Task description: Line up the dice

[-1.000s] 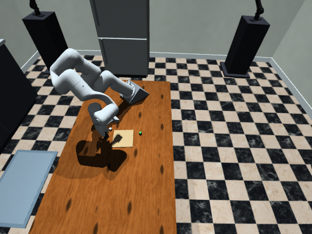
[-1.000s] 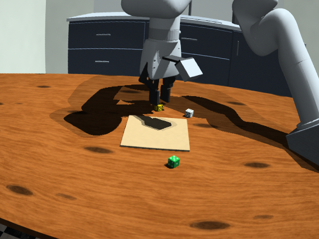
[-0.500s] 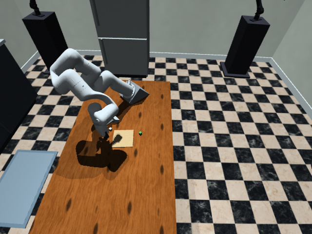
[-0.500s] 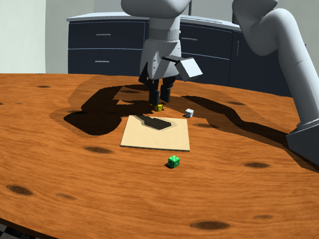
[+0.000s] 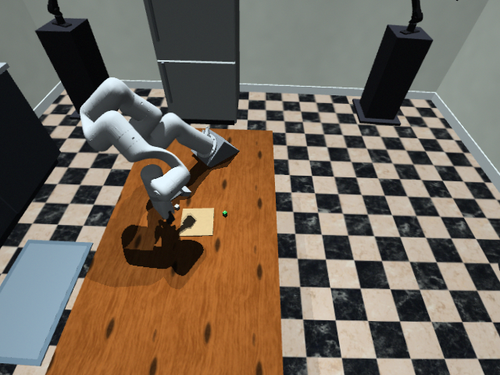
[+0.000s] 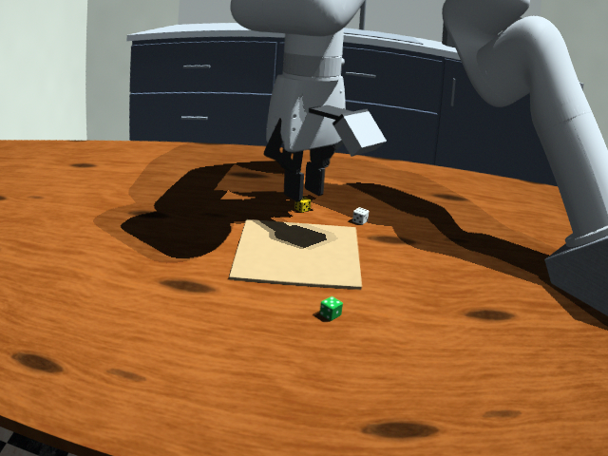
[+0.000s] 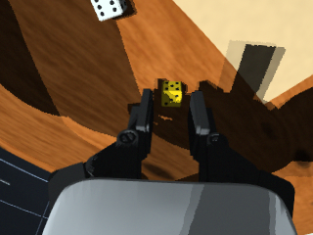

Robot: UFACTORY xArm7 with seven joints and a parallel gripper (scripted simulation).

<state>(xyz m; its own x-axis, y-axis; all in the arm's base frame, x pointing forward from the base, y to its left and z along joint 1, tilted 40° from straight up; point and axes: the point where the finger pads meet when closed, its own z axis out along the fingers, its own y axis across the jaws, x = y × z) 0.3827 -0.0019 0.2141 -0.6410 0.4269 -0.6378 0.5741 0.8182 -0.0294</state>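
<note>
The yellow die is 30 mm below my hand. Round my hand: white die 80 mm behind, 20 mm to the left, 30 mm below; tan mat 10 mm behind, 120 mm to the left, 40 mm below; green die 60 mm behind, 230 mm to the left, 30 mm below.
</note>
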